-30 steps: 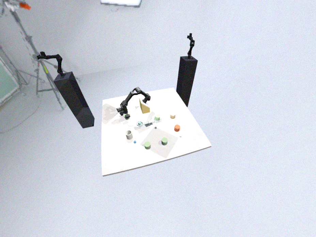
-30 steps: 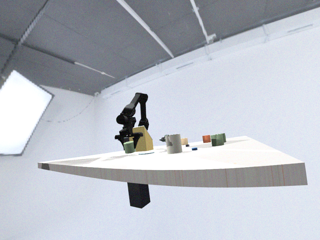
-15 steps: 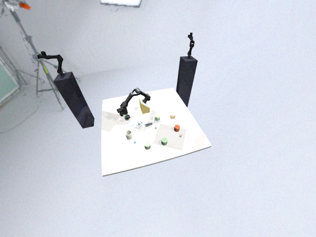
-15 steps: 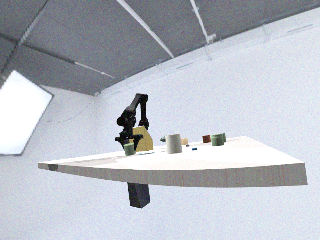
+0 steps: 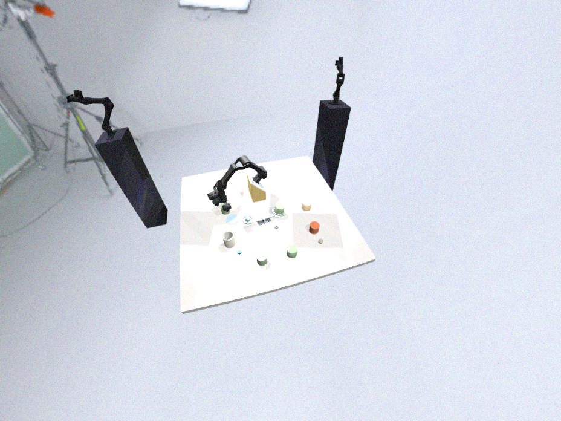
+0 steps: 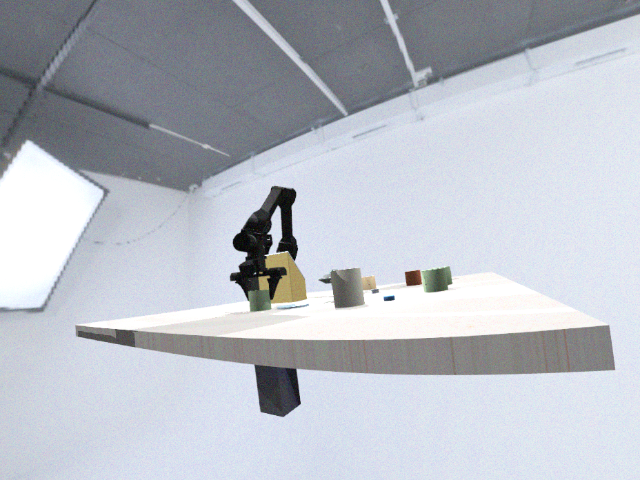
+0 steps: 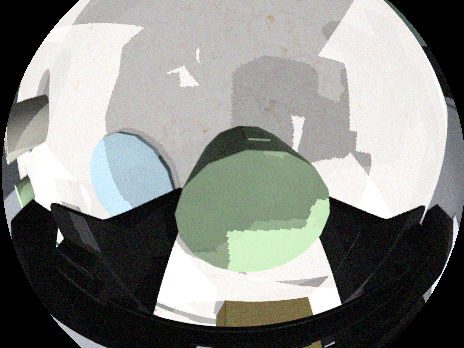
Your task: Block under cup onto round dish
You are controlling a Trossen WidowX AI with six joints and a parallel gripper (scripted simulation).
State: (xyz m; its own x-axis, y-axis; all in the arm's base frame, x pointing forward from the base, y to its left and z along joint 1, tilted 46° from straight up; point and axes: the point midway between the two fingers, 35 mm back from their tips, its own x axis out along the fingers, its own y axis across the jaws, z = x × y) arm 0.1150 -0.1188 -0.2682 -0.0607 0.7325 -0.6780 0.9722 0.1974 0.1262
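My gripper tip is 100 mm short of the round light blue dish, 40 mm to the right of it and 30 mm above it. From my gripper tip the other things lie so: orange cylinder 370 mm ahead, 620 mm to the left, 10 mm above; blue disc 410 mm ahead, 40 mm to the left, 20 mm below; beige cup 320 mm ahead, 10 mm to the right, 10 mm above.
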